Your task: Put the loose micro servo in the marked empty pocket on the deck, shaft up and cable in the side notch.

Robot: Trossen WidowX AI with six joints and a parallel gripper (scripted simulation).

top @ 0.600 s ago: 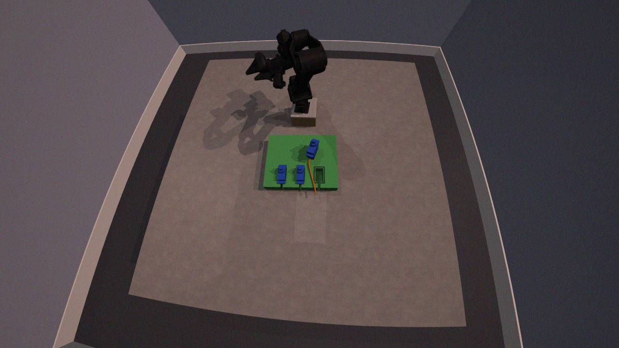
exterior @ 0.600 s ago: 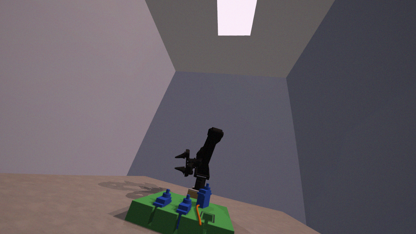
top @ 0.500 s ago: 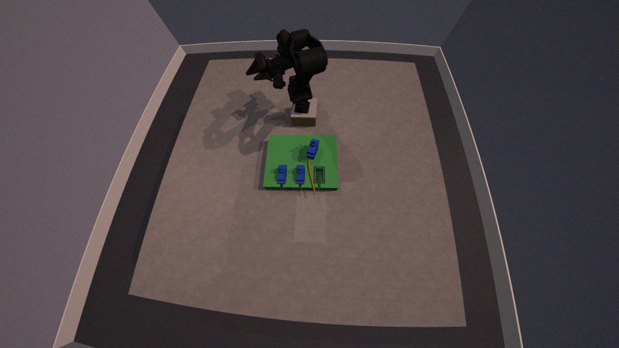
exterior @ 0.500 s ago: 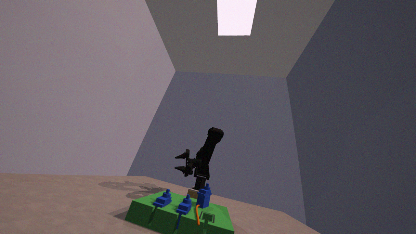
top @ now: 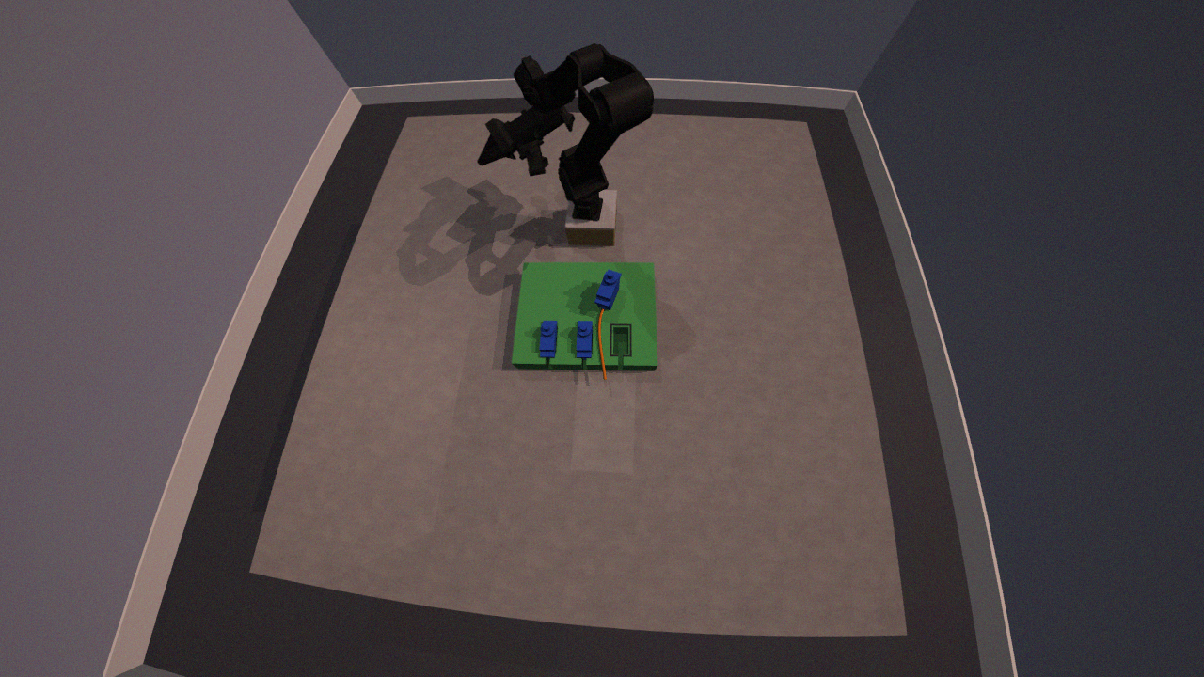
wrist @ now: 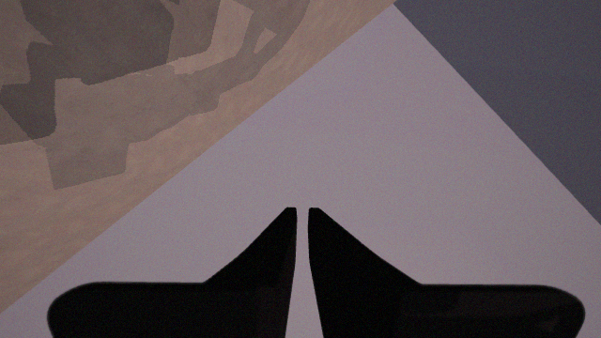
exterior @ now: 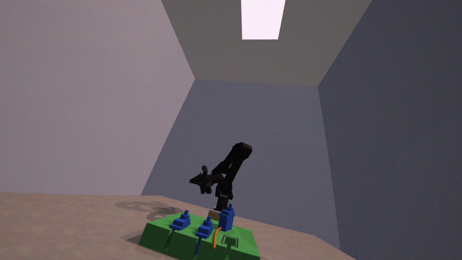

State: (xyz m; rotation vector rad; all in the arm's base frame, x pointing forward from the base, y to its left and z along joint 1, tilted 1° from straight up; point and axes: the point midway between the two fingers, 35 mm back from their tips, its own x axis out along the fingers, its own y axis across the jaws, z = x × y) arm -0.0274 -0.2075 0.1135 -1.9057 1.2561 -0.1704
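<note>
Right now my gripper tip is 27 cm to the right of the green deck, 22 cm short of it and 15 cm above it.
</note>
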